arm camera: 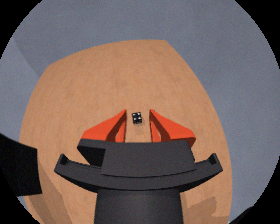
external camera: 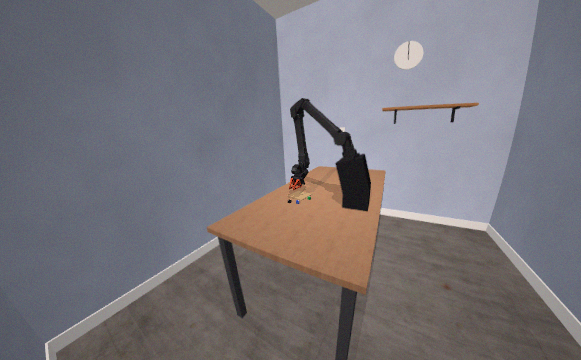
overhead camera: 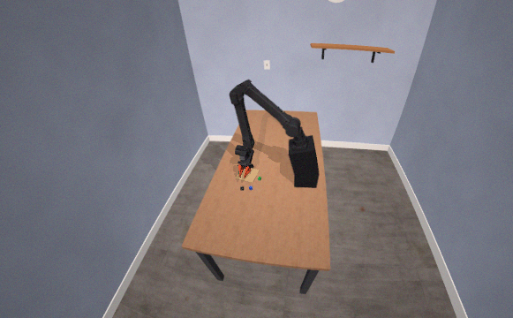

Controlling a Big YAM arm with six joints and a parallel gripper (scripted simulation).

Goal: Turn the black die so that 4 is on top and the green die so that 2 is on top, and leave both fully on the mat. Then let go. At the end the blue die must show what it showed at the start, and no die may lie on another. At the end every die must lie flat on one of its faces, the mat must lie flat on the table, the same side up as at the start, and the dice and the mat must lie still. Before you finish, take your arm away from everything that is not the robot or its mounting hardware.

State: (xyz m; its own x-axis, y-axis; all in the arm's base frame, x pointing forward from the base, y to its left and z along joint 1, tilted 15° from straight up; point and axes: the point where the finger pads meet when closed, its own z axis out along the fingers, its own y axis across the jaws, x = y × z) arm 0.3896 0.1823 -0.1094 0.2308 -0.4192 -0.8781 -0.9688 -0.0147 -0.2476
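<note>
The black die lies 9 cm below my hand and 4 cm to the left of it. The rest, counted from my hand: green die 9 cm to the right, 9 cm below, 8 cm behind; blue die 9 cm below, 6 cm behind, 1 cm to the left; tan mat 12 cm to the right, 9 cm below, 2 cm ahead.
</note>
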